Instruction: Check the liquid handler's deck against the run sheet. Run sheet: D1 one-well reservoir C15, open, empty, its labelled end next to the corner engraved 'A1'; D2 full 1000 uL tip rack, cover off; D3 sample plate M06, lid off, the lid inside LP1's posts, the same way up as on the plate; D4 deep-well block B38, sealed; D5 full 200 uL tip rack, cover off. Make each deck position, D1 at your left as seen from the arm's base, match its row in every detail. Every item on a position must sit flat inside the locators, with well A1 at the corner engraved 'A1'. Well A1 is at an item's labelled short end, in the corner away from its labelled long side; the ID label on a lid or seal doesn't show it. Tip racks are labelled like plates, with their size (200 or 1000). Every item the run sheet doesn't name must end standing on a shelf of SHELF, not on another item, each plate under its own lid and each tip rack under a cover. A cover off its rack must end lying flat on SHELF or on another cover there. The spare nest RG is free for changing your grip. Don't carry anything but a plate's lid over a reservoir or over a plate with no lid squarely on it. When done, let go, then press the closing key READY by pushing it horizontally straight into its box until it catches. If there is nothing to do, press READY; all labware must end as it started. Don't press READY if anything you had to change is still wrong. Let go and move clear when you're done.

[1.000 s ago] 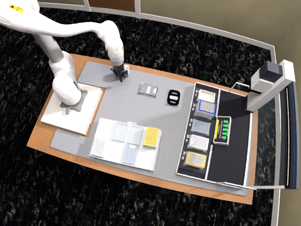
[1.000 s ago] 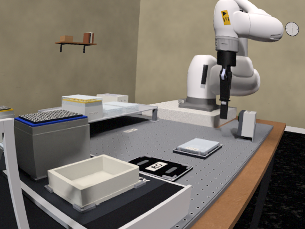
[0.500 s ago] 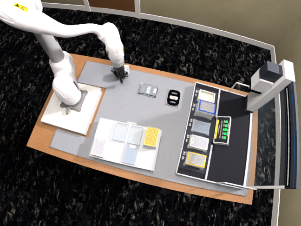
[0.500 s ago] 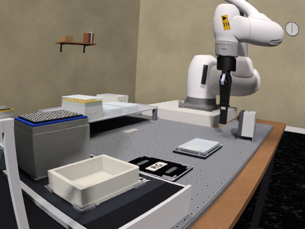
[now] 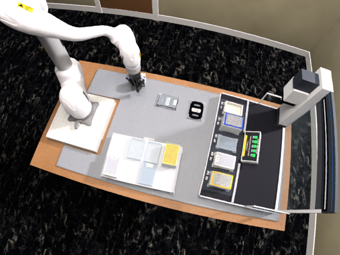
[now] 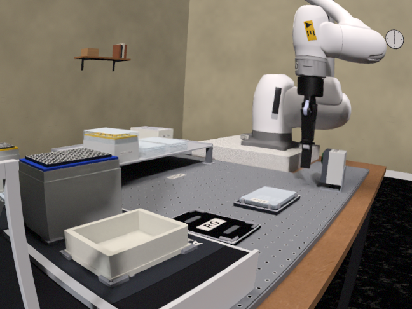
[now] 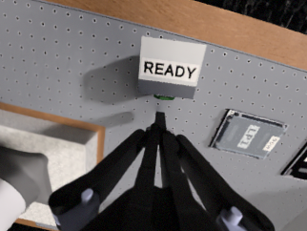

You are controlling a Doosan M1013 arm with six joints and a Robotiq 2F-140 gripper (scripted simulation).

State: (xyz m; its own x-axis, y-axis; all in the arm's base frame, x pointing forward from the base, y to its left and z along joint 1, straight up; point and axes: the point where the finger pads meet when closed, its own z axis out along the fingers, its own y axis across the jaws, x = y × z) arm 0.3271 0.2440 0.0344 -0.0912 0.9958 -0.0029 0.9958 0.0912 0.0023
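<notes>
Right now the ready key box is 10 mm behind my hand, 70 mm to the left of it and 10 mm below it. From my hand the other things lie so: shelf (160 mm ahead, 480 mm to the right, 20 mm below); then lid (220 mm ahead, 10 mm to the right, 60 mm below); then RG nest (430 mm ahead, 30 mm to the right, 80 mm below).
</notes>
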